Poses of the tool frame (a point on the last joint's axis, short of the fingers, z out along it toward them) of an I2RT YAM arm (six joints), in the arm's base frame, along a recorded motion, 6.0 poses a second.
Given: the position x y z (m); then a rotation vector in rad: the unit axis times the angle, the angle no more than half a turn.
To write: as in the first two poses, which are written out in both.
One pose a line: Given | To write
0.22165, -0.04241, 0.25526, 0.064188, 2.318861, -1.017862 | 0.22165, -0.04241, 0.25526, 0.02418, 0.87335, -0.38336, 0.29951
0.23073, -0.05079, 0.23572, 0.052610, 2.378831, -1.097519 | 0.23073, -0.05079, 0.23572, 0.01940, 0.87718, -0.40470, 0.25769
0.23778, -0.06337, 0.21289, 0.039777, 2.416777, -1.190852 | 0.23778, -0.06337, 0.21289, 0.01439, 0.87460, -0.43096, 0.22167
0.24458, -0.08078, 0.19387, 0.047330, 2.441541, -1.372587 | 0.24458, -0.08078, 0.19387, 0.01665, 0.85899, -0.48291, 0.16932
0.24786, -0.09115, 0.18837, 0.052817, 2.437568, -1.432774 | 0.24786, -0.09115, 0.18837, 0.01845, 0.85138, -0.50043, 0.15617
